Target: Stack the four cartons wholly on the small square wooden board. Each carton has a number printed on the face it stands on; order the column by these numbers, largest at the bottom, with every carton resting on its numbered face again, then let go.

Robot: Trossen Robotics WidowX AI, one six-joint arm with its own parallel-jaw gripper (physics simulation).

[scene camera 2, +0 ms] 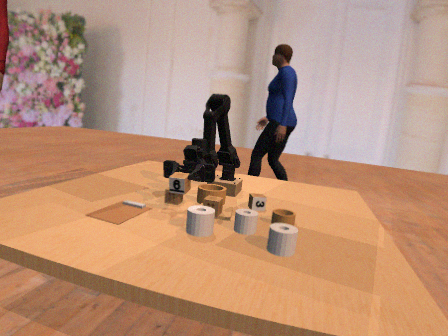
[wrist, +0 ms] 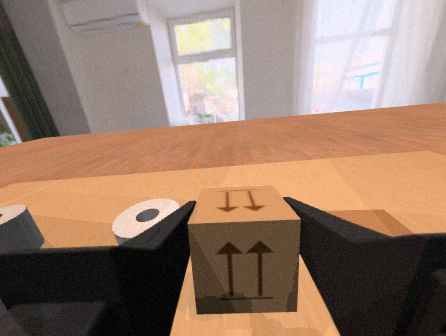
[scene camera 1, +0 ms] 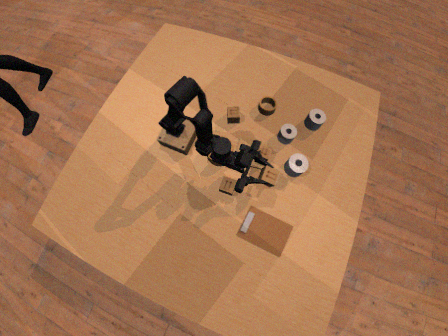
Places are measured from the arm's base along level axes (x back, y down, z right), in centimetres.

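Pixels of known places: gripper, between the fingertips: [scene camera 2: 179, 176] [wrist: 239, 205] [scene camera 1: 270, 175]; arm's base, origin of its link: [scene camera 2: 227, 179] [scene camera 1: 175, 129].
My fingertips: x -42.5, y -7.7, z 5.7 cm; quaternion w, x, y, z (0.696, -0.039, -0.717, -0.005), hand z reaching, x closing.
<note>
Ahead of a thing's pixels: the offset from my fingertips to its top centre. "*": to the spot under its first point.
My gripper [scene camera 1: 270, 175] [scene camera 2: 181, 176] [wrist: 239, 205] points roughly level and is shut on a carton @(dx +0.5, dy -1.0, dz +0.0 cm) [scene camera 1: 270, 176] [scene camera 2: 179, 183] [wrist: 245, 265], held above the table. Its underlined 6 faces sideways toward scene camera 2; arrows show on its top and the side toward the wrist camera. An arrow-marked carton @(dx +13.0, dy +8.0, dz +7.3 cm) [scene camera 1: 228, 185] [scene camera 2: 174, 196] stands on the table. Another carton @(dx +23.4, dy +8.0, dz -22.9 cm) [scene camera 1: 233, 115] [scene camera 2: 257, 202] shows a 3 on its side. A further carton @(dx +5.1, dy +6.8, dz -10.6 cm) [scene camera 1: 266, 151] [scene camera 2: 213, 204] is partly hidden by the arm or a roll. A pale flat edge @(* dx +4.7, dy +12.5, dz -15.9 cm) [scene camera 2: 226, 217] beside it may be the wooden board's; most of it is hidden.
Three white rolls @(dx -9.2, dy +6.5, dz -11.4 cm) [scene camera 1: 296, 165] [scene camera 2: 200, 221] [wrist: 146, 218] stand near the cartons. A small brown ring @(dx +11.2, dy +9.2, dz -34.2 cm) [scene camera 1: 267, 98] [scene camera 2: 283, 216] stands farther off; a larger ring @(dx +21.9, dy +7.5, dz -4.8 cm) [scene camera 2: 211, 193] is near the arm base. A flat brown sheet @(dx -7.2, dy +12.2, dz +17.4 cm) [scene camera 1: 270, 234] [scene camera 2: 117, 213] has a pale bar @(* dx +0.5, dy +12.2, dz +17.1 cm) [scene camera 1: 247, 222] [scene camera 2: 134, 204].
</note>
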